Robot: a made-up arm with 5 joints.
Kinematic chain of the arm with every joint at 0, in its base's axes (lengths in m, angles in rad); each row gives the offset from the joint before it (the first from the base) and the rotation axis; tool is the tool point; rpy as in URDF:
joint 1: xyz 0 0 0.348 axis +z
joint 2: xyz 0 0 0 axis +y
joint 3: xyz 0.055 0 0.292 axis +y
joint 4: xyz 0.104 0 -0.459 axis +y
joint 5: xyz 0.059 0 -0.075 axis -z
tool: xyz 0 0 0 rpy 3.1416 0 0
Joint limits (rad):
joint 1: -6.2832..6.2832
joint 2: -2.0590..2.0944
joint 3: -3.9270..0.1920
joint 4: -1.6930..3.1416
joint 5: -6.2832..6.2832
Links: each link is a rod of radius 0.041 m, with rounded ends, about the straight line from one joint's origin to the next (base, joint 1, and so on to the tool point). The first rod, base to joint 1, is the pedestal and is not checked.
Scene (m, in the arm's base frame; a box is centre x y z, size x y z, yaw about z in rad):
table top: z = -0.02
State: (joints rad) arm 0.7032 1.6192 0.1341 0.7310 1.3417
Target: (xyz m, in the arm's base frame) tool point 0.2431 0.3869 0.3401
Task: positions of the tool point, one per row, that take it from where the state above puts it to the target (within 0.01 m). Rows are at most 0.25 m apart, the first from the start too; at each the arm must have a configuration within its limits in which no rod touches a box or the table.
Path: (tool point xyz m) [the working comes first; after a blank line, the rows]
Joints at the target: 1.0098 -0.2395 -0.5869 0.7475 1.3417
Straight joint move there: touches the table top.

1: -0.1706 -0.1774 0.2293
2: -0.1277 -0.1631 0.1844
3: -0.0852 -0.1351 0.1511
4: -0.0476 -0.0959 0.1310
5: 0.0444 0.0824 0.0689
6: 0.1553 0.2665 0.1415
7: 0.2431 0.3869 0.3401

